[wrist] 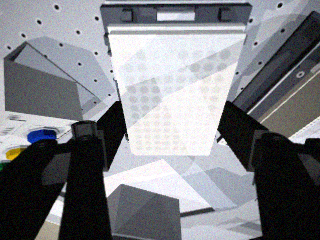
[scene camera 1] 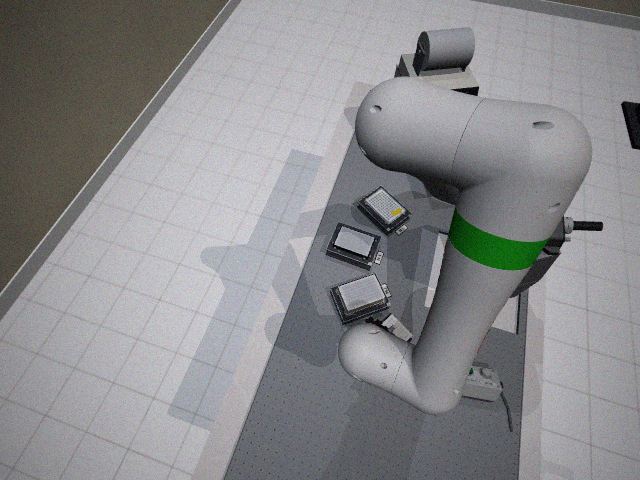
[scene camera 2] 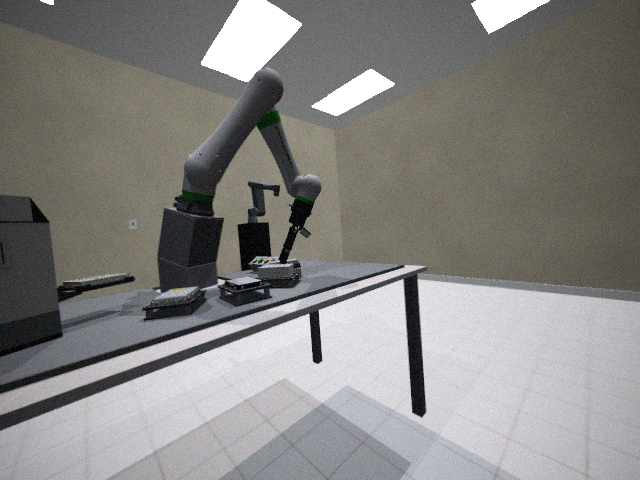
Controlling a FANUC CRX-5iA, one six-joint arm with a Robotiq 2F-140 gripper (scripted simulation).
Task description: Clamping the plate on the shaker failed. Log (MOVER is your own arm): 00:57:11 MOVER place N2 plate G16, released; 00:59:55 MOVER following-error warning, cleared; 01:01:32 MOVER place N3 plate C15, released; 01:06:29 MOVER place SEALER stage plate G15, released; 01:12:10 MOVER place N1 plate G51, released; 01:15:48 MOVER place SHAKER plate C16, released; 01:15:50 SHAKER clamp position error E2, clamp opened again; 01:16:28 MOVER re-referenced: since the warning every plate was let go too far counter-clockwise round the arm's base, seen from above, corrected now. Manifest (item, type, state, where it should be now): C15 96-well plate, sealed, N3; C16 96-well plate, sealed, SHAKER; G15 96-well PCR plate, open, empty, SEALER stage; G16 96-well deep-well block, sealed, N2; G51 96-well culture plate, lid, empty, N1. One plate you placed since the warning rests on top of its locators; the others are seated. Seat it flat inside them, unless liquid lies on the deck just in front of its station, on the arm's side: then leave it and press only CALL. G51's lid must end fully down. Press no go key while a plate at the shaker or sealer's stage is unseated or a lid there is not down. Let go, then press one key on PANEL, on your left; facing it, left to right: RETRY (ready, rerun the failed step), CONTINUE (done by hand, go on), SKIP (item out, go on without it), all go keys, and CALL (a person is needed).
The pictures show: my gripper and a roll.
